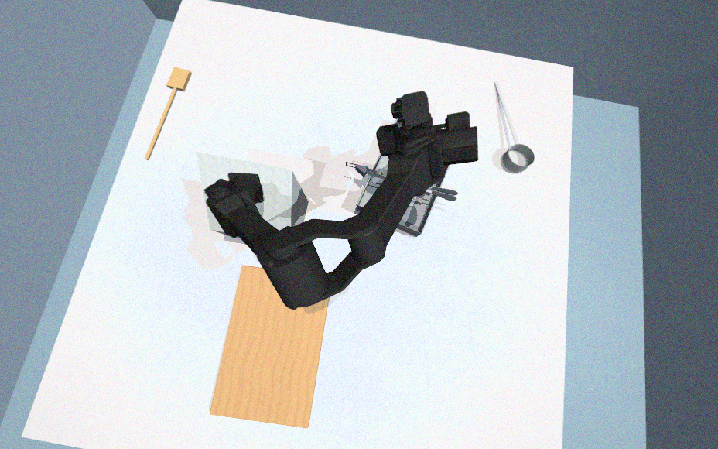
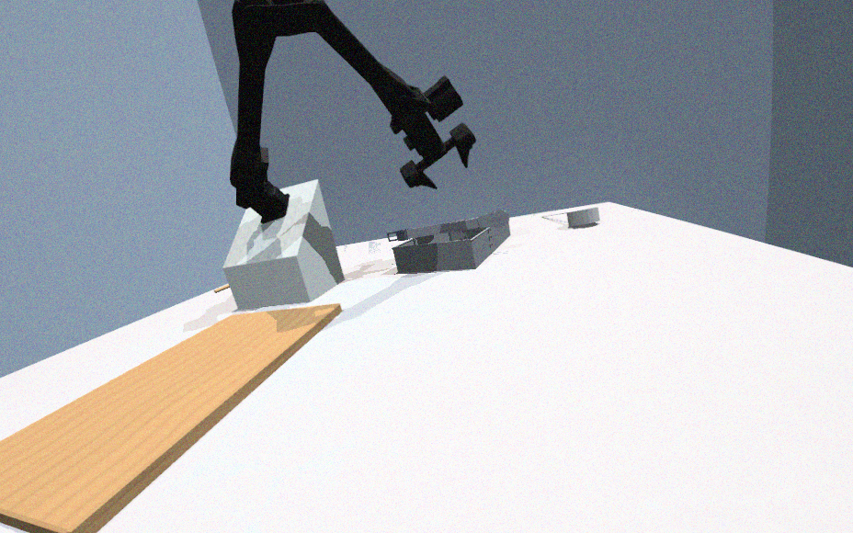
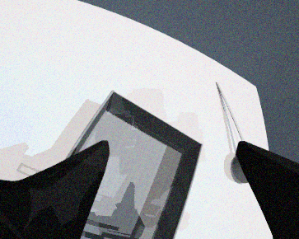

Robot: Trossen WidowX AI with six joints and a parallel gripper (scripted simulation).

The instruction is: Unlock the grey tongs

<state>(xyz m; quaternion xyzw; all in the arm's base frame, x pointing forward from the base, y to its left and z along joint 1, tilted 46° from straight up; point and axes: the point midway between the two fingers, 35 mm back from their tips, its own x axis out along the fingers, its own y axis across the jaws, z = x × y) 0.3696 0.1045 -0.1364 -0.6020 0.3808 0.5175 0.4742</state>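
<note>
My gripper tip is now 60 mm to the left of the roasting tin and 160 mm above it. Round my gripper tip: wooden board: 320 mm behind, 540 mm to the right, 180 mm below; yellow lock piece: 80 mm behind, 90 mm to the right, 110 mm below.
</note>
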